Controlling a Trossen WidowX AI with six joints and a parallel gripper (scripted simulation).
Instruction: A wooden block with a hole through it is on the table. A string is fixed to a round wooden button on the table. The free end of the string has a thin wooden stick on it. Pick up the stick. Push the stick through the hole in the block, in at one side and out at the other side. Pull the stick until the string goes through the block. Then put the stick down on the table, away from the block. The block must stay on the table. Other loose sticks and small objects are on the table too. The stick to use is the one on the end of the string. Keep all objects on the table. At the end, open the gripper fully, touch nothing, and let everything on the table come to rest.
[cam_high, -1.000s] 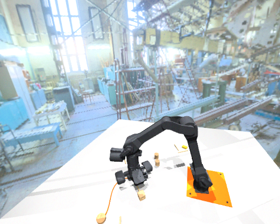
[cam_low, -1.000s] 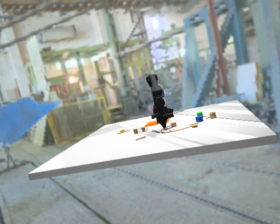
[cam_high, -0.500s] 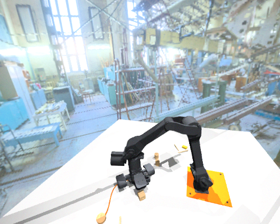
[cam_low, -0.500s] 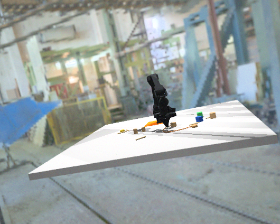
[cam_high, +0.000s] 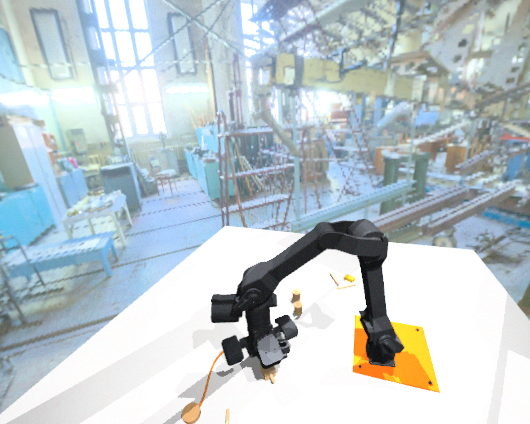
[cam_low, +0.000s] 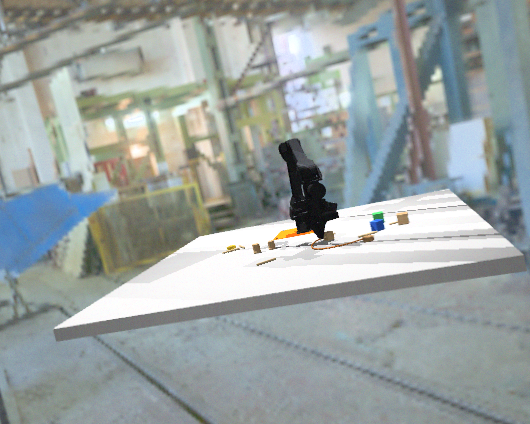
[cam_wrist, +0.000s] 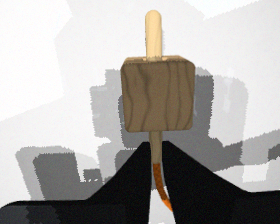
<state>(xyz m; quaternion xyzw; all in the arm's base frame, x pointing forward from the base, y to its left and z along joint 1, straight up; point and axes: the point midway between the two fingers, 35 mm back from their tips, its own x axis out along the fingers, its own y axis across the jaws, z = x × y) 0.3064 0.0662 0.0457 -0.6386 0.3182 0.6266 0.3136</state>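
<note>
Now: gripper tip 10 mm to the right of the thin wooden stick and 10 mm past it. From my gripper tip the other things lie so: blue cube 210 mm to the left, 10 mm behind, 10 mm above; then green cube 240 mm to the left, 160 mm behind, 10 mm above; then round wooden button 160 mm to the left, 130 mm ahead, 10 mm below.
</note>
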